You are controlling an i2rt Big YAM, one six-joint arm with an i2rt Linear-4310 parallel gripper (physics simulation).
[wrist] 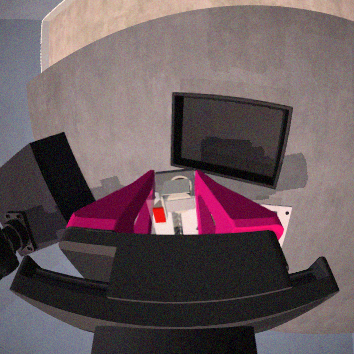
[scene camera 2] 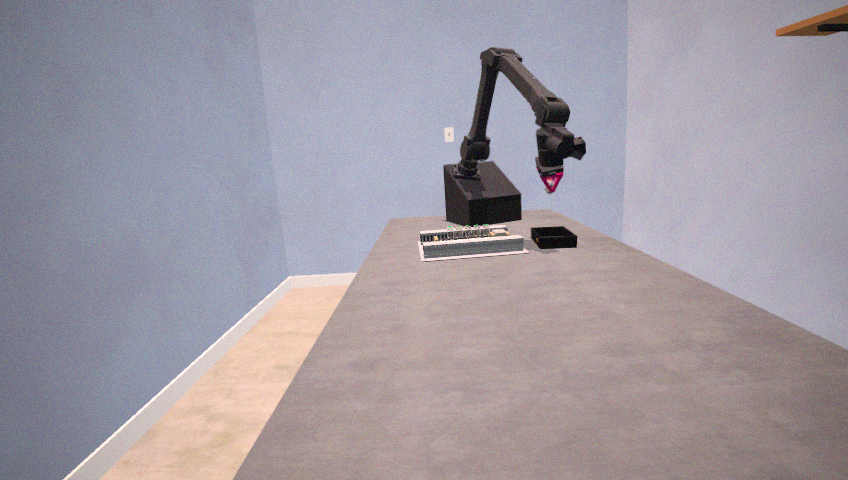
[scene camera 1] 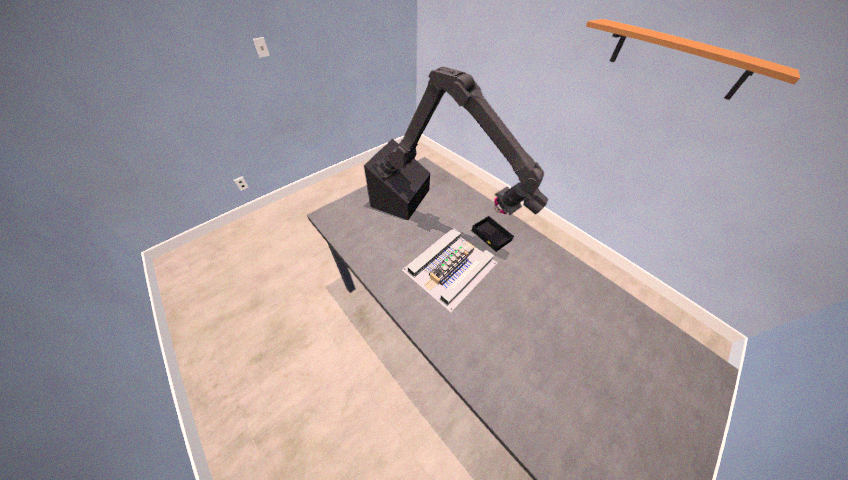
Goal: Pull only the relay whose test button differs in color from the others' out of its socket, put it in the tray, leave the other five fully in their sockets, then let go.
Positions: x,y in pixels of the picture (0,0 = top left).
Labels:
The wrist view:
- my gripper: 174,177
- clear relay: 171,201

